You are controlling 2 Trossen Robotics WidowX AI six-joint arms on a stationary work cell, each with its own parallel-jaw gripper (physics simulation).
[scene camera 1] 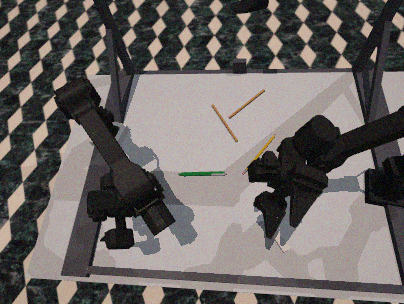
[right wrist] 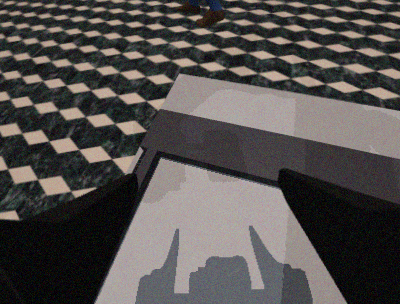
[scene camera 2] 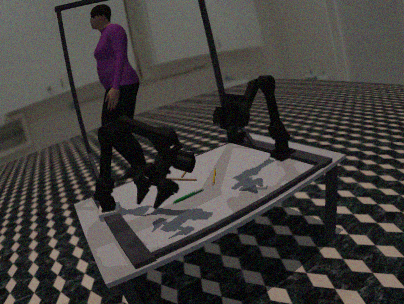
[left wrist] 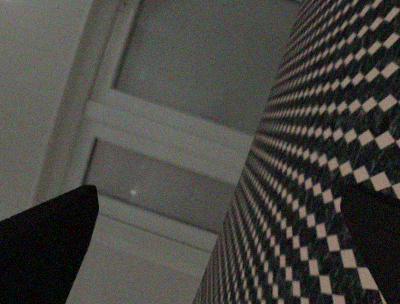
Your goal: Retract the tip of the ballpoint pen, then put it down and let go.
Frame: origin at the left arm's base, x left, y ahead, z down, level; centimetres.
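Seen in the pictures: left gripper, fingertip midpoint: (scene camera 1: 280,232) (scene camera 2: 245,119) (left wrist: 221,197); right gripper, fingertip midpoint: (scene camera 1: 100,223) (right wrist: 208,177) (scene camera 2: 146,206); left arm's base at its link origin: (scene camera 1: 387,186) (scene camera 2: 282,150); right arm's base at its link origin: (scene camera 2: 108,208).
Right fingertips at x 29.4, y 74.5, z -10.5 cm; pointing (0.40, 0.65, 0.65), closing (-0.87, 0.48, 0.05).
Note:
Pixels of each thing's top centre, then the offset from my right fingertips to it.
- green ballpoint pen at its top centre: (scene camera 1: 201,173) (scene camera 2: 187,194) dx -23.6, dy -20.3, dz +12.1 cm
- yellow pencil at its top centre: (scene camera 1: 260,152) (scene camera 2: 214,175) dx -34.8, dy -37.4, dz +12.7 cm
A green ballpoint pen (scene camera 1: 201,174) (scene camera 2: 188,196) lies flat on the white table, with a pale grey section at its right end in scene camera 1. Whether its tip is out is too small to tell. My right gripper (scene camera 1: 139,230) (scene camera 2: 149,204) (right wrist: 208,177) is open and empty, above the table, to the lower left of the pen in scene camera 1. My left gripper (scene camera 1: 282,231) (left wrist: 221,197) is open and empty, to the lower right of the pen in scene camera 1. The pen does not show in either wrist view.
Two brown sticks (scene camera 1: 224,123) (scene camera 1: 247,104) lie above the pen in scene camera 1. A yellow pencil (scene camera 1: 265,146) (scene camera 2: 215,176) lies between the pen and my left arm, near that arm's dark body. A dark frame (scene camera 1: 240,280) (scene camera 2: 225,226) borders the table. A person (scene camera 2: 117,57) stands behind it.

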